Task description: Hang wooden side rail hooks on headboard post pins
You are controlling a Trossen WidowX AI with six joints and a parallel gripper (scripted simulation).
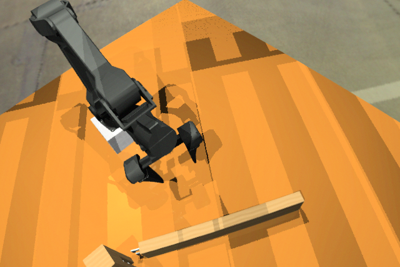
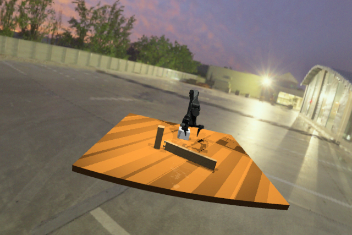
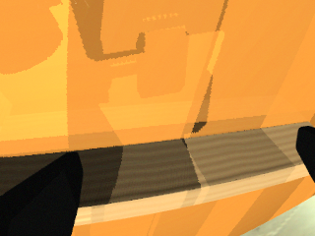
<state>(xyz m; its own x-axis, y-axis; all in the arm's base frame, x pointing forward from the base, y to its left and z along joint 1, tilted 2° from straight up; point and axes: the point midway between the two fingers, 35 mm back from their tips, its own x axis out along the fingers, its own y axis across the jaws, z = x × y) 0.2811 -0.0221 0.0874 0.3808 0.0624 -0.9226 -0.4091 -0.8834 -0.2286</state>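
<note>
Now: gripper tip 2 cm short of the headboard post, 25 cm to the left of it and 4 cm above it.
</note>
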